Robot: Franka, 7 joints.
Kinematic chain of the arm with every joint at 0, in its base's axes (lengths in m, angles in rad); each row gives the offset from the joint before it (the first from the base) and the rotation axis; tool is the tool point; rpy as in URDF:
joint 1: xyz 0 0 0.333 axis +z
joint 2: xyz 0 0 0 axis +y
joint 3: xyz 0 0 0.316 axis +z
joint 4: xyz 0.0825 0 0 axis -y
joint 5: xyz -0.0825 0 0.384 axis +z
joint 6: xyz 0 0 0 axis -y
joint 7: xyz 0.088 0 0 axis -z
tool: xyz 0 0 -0.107 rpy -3.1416 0 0
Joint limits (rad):
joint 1: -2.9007..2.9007
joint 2: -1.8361..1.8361
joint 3: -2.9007..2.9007
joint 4: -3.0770..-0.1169
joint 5: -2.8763..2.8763
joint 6: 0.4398..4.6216
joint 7: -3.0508..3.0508
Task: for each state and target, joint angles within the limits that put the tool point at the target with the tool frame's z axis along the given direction. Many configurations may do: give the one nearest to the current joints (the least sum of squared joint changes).
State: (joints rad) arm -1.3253 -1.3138 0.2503 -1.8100 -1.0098 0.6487 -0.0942
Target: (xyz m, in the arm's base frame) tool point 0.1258 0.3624 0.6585 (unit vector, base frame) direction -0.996 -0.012 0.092
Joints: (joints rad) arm -1.1743 -1.8361 0.8834 -2.1123 -1.5455 0.8187 -0.0942
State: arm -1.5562 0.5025 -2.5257 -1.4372 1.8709 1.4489 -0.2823
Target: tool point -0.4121 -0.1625 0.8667 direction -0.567 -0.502 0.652
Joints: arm -1.1446 0.8781 -2.3495 -1.7574 2.8043 2.2729 -0.2823
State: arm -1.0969 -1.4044 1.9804 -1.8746 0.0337 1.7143 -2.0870
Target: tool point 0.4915 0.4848 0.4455 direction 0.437 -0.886 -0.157
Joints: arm -1.4649 -1.2829 1.6224 -1.2523 -0.1305 1.5962 -2.0870
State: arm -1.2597 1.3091 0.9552 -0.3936 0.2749 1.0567 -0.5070
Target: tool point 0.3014 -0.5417 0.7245 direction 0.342 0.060 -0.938
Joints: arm -1.2061 0.7778 0.6010 -0.1204 -0.1385 1.0188 -0.5070
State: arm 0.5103 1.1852 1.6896 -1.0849 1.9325 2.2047 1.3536
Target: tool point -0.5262 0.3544 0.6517 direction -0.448 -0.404 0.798
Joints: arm 1.3670 0.9583 1.6853 -1.6166 1.6630 2.0462 1.3536
